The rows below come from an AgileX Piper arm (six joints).
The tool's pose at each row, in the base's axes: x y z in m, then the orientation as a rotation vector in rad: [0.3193 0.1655 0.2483 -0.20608 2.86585 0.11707]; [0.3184 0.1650 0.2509 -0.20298 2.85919 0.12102]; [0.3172 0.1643 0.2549 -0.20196 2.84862 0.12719]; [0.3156 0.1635 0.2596 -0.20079 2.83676 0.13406]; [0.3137 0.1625 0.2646 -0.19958 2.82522 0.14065]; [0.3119 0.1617 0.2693 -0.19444 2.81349 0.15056]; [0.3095 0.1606 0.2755 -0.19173 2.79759 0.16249]
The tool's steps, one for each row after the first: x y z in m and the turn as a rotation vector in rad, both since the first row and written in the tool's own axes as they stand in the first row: [0.0002 -0.0002 -0.0028 -0.00216 -0.00695 0.00190]; [0.0004 -0.0005 -0.0070 -0.00592 -0.01761 0.00227]; [0.0008 -0.0007 -0.0120 -0.01013 -0.02956 0.00270]; [0.0014 -0.0011 -0.0174 -0.01419 -0.04118 0.00317]; [0.0019 -0.0014 -0.0225 -0.02019 -0.05334 0.00665]; [0.0027 -0.0017 -0.0291 -0.02777 -0.06939 0.00831]
